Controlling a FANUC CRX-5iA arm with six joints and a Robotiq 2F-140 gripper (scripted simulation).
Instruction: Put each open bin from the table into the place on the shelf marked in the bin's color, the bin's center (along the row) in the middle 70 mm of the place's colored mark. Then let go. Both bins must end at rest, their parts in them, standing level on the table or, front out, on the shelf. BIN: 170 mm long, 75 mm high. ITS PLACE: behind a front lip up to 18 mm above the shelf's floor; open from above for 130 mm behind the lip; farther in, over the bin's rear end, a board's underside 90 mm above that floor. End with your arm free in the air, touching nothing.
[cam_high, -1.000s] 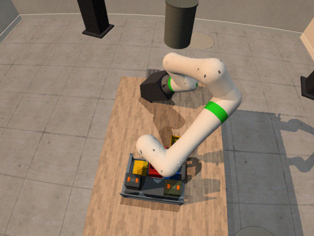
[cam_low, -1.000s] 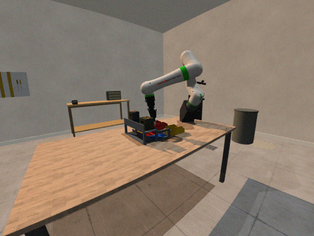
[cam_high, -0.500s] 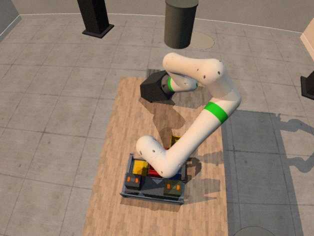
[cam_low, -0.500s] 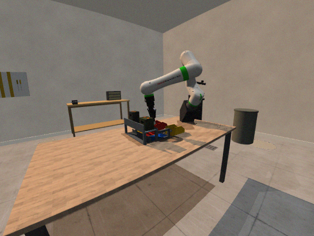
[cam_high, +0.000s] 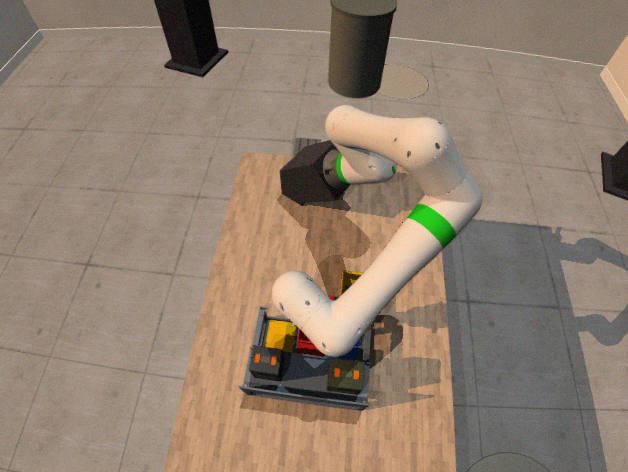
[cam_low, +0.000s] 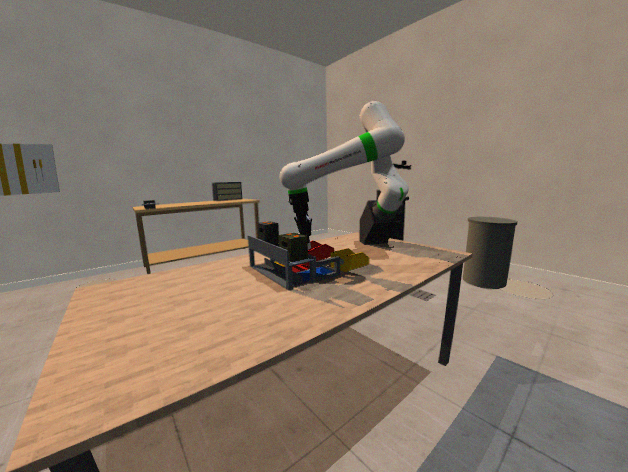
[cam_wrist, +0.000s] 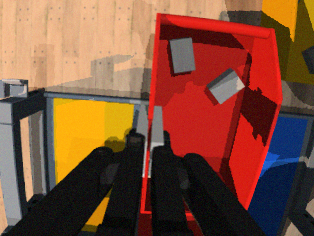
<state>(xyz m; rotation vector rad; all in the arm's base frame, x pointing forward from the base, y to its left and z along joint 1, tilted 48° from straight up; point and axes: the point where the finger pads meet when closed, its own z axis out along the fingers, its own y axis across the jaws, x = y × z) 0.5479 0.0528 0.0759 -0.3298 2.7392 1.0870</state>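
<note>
Right now my hand is 4 cm to the right of the red bin, 4 cm above it and 2 cm past it. Also, from my hand: blue-marked place: 17 cm to the left, 10 cm below, 4 cm ahead; red mark: 10 cm below, 7 cm to the left, 7 cm ahead; yellow mark: 10 cm below, 10 cm ahead, 4 cm to the right.
</note>
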